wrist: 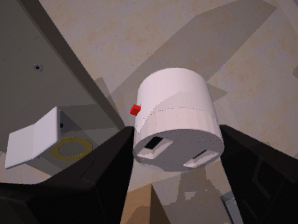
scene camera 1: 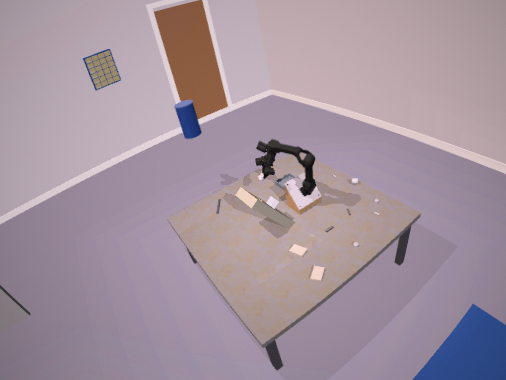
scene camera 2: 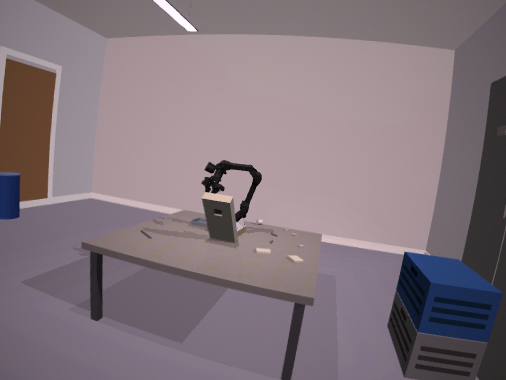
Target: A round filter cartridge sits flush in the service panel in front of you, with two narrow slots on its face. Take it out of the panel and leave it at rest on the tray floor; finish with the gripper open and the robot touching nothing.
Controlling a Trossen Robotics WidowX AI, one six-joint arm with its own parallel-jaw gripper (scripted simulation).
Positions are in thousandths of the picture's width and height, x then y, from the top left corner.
Scene:
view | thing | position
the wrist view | my gripper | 592,596
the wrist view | white round filter cartridge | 592,471
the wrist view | service panel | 159,328

